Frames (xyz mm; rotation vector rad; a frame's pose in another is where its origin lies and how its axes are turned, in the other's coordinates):
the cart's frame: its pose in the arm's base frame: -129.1 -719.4 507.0 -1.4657 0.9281 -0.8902
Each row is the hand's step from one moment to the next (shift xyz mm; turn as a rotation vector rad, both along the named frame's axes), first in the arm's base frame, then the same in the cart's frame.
Working: the arm's base frame: its pose in the cart's frame: -619.8 453.5 448.8 1.4657 -0.9281 0.8902

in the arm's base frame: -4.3 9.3 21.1 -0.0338 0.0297 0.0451
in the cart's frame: -9.6 -21.3 -2.0 -0.0395 -0.0445 -0.0228
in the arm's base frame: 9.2 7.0 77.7 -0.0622 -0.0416 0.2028
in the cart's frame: -0.5 -78.4 4.6 0.0186 -0.1954 -0.0906
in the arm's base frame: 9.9 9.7 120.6 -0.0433 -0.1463 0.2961
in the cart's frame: -1.5 -121.4 2.7 0.1246 -0.2833 -0.1231
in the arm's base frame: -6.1 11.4 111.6 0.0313 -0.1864 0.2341
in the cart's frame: -9.8 -111.4 -10.4 0.1896 -0.2241 -0.0659
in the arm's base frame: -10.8 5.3 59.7 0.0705 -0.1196 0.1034
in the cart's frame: -7.5 -59.1 -12.8 0.1407 -0.1005 0.0077
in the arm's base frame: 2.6 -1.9 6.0 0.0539 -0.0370 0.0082
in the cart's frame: 3.0 -6.0 1.1 0.0558 -0.0095 0.0337
